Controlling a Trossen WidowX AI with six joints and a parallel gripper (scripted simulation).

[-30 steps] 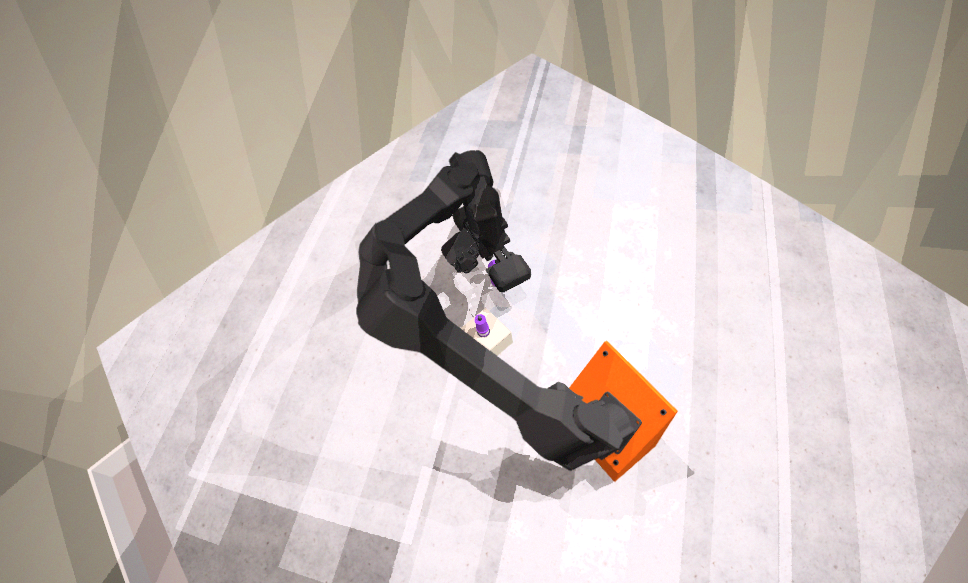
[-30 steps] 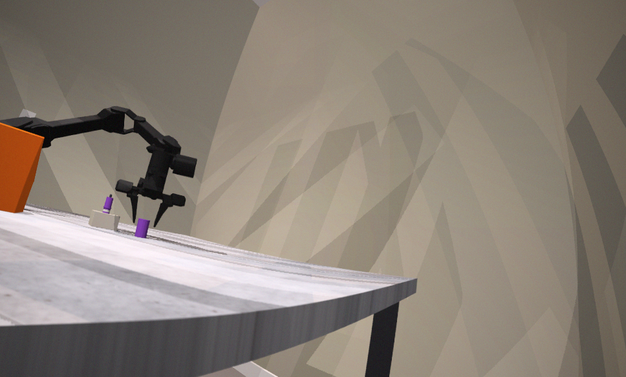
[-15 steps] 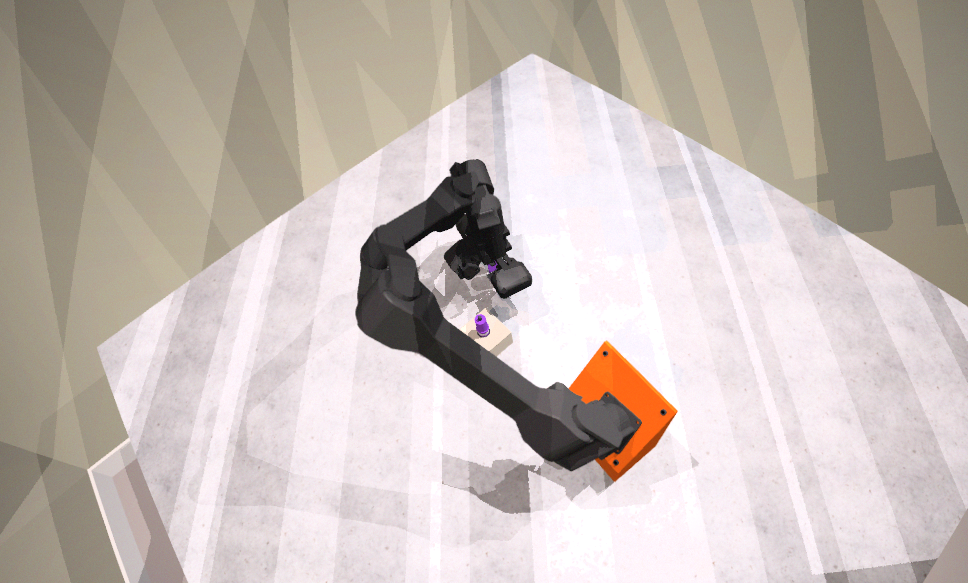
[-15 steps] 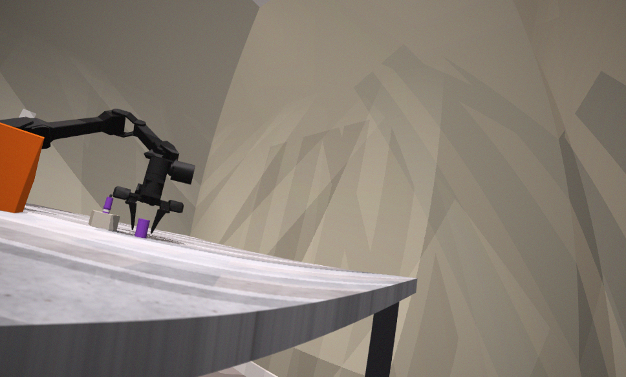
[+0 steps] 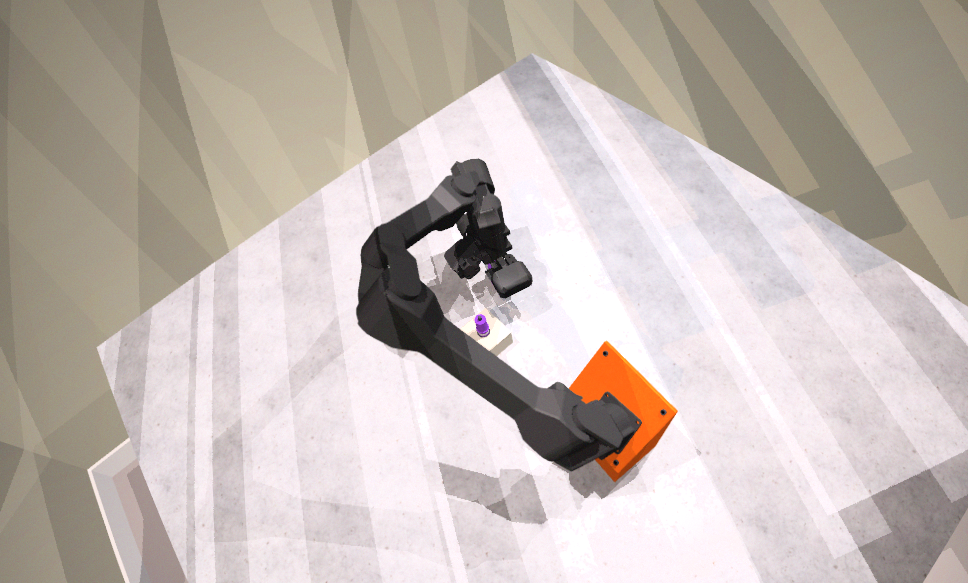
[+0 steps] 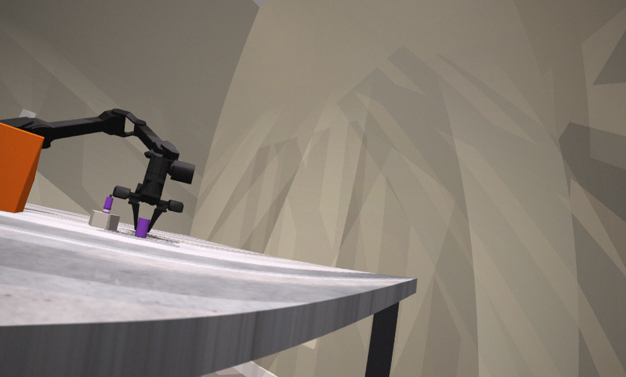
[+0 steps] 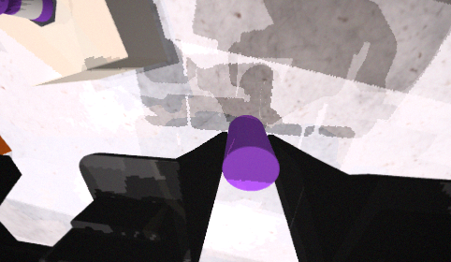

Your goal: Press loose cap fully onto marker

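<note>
Now: gripper tip 10 cm to the right of the holder block and 8 cm past it. Also, from my gripper tip: purple cap 1 cm above.
</note>
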